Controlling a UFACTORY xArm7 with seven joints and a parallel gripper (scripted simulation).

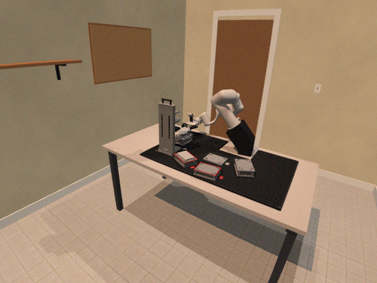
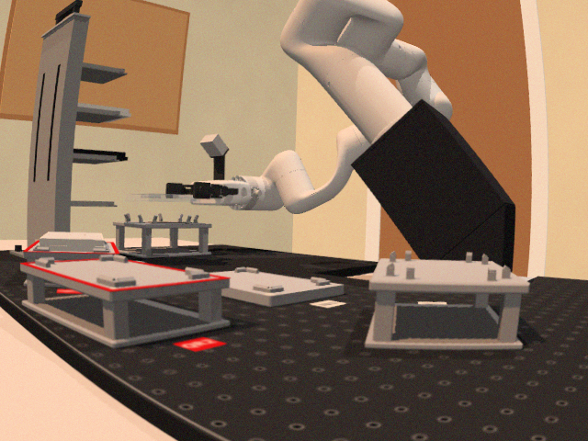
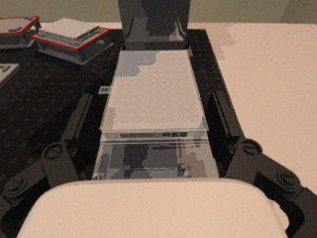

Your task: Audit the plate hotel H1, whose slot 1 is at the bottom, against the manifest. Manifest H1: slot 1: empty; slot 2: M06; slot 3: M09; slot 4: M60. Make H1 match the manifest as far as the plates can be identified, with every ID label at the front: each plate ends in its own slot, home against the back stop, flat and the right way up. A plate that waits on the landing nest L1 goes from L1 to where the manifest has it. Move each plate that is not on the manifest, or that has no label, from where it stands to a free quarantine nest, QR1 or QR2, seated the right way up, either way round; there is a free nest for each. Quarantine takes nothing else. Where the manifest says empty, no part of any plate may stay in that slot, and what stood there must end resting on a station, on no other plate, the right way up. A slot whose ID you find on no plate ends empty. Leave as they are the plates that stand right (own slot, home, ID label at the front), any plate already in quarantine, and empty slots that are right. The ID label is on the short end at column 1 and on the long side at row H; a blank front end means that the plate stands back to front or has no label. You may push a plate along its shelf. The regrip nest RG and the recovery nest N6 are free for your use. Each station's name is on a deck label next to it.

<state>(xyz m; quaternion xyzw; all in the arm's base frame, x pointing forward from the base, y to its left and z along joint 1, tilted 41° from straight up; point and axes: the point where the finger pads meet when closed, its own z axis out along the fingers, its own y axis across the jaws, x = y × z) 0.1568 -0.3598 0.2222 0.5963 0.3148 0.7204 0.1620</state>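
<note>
Now: hand 50 mm short of the clear plate, 20 mm above it and 10 mm to the right of it. From my hand the other things lie so: black plate (230 mm ahead, 50 mm above, 30 mm to the left); H1 deck label (160 mm ahead, 120 mm to the left, 120 mm below); RG label (120 mm below, 50 mm behind, 10 mm to the right).
</note>
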